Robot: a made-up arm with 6 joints.
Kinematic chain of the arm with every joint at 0, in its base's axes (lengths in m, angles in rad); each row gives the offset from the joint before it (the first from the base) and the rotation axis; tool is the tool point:
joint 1: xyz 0 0 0.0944 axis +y
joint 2: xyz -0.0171 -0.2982 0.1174 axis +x
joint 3: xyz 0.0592 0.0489 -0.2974 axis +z
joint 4: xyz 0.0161 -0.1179 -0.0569 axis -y
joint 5: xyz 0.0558 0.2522 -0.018 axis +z
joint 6: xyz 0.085 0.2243 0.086 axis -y
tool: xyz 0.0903 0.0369 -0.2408
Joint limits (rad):
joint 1: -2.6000..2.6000
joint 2: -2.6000..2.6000
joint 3: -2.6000..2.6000
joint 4: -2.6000..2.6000
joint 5: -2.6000..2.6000
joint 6: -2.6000..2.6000
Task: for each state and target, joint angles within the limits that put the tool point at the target. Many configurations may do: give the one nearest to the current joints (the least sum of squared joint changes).
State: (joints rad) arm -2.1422 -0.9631 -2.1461 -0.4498 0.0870 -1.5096
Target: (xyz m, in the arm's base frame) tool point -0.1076 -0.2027 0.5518
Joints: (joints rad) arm -2.3551 -0.2390 -1.5826 -0.4127 0.2231 -1.4991
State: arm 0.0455 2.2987 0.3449 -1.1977 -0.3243 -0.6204
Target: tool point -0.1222 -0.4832 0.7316
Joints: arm 0.0007 2.6000 0.1165 -1.4314 0.0178 -1.0268
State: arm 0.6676 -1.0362 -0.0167 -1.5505 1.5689 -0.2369
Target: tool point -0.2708 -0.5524 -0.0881
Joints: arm 0.5947 -1.5566 -0.1037 -1.2871 1.2708 -0.1284
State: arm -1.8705 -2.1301 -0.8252 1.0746 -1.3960 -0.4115
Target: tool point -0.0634 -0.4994 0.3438
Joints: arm -1.8908 -2.3556 -0.2408 1.6357 -1.2523 -0.7789
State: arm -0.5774 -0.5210 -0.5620 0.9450 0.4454 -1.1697
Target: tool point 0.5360 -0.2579 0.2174
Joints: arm -0.9851 -0.4851 -0.6609 1.2383 0.0663 -0.9476
